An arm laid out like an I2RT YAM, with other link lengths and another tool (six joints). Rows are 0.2 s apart.
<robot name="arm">
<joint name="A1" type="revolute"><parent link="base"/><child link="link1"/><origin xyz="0 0 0.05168" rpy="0 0 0"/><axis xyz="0 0 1"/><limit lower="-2.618" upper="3.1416"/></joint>
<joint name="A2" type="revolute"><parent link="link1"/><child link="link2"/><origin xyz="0.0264 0.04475 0.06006" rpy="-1.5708 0 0"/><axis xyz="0 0 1"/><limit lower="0" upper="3.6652"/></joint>
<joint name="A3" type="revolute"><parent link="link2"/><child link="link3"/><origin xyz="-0.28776 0 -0.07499" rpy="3.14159 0 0"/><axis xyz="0 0 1"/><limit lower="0" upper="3.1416"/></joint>
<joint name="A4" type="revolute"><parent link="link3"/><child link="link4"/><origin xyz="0.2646 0.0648 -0.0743" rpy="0 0 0"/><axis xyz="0 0 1"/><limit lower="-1.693" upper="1.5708"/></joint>
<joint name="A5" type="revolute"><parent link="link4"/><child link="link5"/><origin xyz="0.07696 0.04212 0.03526" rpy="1.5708 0 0"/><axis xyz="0 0 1"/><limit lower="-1.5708" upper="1.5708"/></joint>
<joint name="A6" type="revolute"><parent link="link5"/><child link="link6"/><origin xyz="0.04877 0 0.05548" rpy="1.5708 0 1.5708"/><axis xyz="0 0 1"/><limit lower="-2.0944" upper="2.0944"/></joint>
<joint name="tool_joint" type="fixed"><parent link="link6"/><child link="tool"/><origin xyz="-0.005 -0.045 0.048" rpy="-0.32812 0 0.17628"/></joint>
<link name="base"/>
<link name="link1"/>
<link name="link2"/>
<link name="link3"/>
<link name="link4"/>
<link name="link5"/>
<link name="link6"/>
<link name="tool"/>
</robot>
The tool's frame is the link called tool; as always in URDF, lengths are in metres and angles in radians.
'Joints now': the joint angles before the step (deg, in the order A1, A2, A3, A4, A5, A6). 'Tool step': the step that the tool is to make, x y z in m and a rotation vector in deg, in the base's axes. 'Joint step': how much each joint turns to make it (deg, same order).
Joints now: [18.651, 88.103, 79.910, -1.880, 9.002, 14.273]
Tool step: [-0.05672, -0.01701, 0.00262, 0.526, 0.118, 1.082]
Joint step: [0.070, -11.732, -9.476, -2.251, -1.090, 0.355]
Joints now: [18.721, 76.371, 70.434, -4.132, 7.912, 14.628]
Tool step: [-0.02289, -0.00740, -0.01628, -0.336, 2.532, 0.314]
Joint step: [-0.001, -5.015, -5.312, -2.267, -0.406, 0.427]
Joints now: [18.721, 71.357, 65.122, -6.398, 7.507, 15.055]
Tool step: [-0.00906, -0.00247, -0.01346, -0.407, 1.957, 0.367]
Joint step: [0.000, -2.034, -2.855, -1.183, -0.414, 0.150]
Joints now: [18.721, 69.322, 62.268, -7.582, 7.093, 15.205]
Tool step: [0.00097, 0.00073, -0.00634, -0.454, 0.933, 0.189]
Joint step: [-0.001, 0.200, -0.568, -0.240, -0.149, -0.177]
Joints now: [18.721, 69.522, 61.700, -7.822, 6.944, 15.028]
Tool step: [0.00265, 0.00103, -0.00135, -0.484, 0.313, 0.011]
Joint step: [0.000, 0.599, 0.349, -0.159, 0.087, -0.350]
